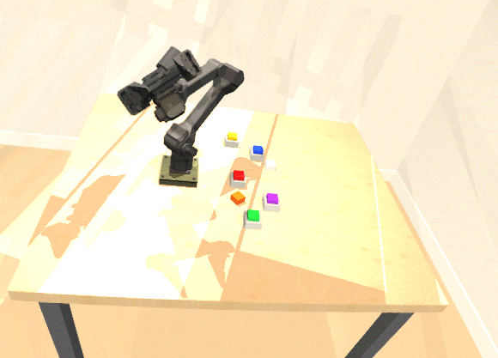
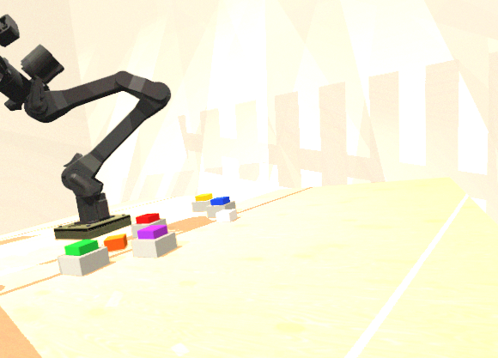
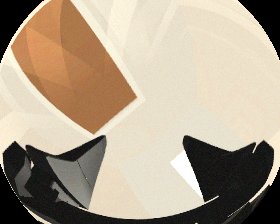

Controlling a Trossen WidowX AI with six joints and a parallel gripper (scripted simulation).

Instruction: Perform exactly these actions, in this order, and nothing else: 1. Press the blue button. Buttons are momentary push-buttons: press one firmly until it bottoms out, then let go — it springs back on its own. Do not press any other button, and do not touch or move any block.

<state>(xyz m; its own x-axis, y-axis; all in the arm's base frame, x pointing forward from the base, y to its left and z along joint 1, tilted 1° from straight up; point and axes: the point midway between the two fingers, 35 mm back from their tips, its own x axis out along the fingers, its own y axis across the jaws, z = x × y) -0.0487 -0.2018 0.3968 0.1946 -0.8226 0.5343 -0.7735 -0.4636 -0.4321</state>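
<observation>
Now: the blue button 410 mm below my gripper tip, 350 mm to the left of it and 310 mm ahead of it. The rest, counted from my gripper tip: orange block 430 mm below, 230 mm ahead, 120 mm to the left; then green button 410 mm below, 260 mm ahead, 30 mm to the left; then red button 410 mm below, 230 mm ahead, 200 mm to the left.
</observation>
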